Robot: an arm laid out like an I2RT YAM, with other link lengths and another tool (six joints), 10 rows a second.
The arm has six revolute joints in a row. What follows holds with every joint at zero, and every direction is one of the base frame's.
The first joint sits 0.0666 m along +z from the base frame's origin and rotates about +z.
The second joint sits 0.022 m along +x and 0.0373 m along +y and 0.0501 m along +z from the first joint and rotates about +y.
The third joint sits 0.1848 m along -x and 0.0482 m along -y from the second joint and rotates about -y.
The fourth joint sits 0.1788 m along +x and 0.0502 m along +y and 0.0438 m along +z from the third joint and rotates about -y.
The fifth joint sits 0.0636 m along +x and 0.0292 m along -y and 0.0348 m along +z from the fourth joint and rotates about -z.
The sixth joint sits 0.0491 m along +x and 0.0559 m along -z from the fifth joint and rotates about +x.
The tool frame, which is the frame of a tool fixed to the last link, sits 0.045 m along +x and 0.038 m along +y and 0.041 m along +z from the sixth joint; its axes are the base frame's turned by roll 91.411, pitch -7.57 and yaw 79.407 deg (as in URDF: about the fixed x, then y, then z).
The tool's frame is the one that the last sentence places.
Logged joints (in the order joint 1, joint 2, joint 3, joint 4, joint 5, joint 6), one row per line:
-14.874, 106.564, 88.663, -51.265, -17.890, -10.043
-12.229, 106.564, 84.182, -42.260, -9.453, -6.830
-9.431, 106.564, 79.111, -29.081, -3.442, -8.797
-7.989, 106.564, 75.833, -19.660, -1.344, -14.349
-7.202, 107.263, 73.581, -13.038, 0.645, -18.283
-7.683, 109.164, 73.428, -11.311, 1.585, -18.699
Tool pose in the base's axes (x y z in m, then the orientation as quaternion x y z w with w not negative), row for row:
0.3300, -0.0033, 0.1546, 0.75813, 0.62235, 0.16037, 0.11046
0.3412, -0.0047, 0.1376, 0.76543, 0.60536, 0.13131, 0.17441
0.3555, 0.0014, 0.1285, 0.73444, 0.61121, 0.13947, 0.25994
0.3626, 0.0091, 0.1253, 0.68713, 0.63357, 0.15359, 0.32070
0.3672, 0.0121, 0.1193, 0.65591, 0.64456, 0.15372, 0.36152
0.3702, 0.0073, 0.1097, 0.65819, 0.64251, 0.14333, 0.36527
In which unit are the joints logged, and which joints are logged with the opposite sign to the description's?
The joints are logged in degrees. Opposite sign: none.
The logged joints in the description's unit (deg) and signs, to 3 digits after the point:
-14.874, 106.564, 88.663, -51.265, -17.890, -10.043
-12.229, 106.564, 84.182, -42.260, -9.453, -6.830
-9.431, 106.564, 79.111, -29.081, -3.442, -8.797
-7.989, 106.564, 75.833, -19.660, -1.344, -14.349
-7.202, 107.263, 73.581, -13.038, 0.645, -18.283
-7.683, 109.164, 73.428, -11.311, 1.585, -18.699

